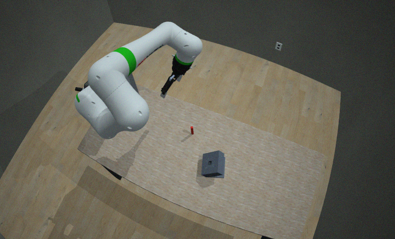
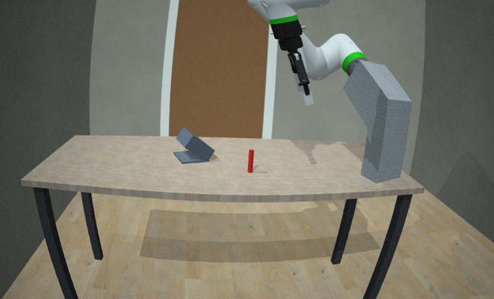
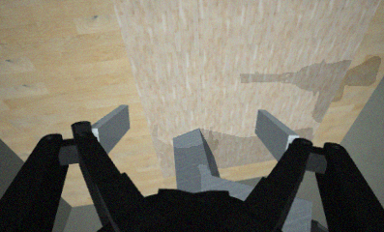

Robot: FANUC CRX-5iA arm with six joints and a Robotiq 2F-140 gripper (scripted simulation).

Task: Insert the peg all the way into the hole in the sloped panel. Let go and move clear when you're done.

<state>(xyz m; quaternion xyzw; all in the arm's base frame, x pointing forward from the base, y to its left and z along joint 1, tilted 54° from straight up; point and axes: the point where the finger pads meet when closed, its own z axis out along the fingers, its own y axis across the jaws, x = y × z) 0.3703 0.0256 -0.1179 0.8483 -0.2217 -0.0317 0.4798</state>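
The red peg is 13 cm ahead of my hand, 11 cm to the right of it and 26 cm below it. Round my hand: grey base plate (30 cm ahead, 31 cm to the right, 29 cm below).
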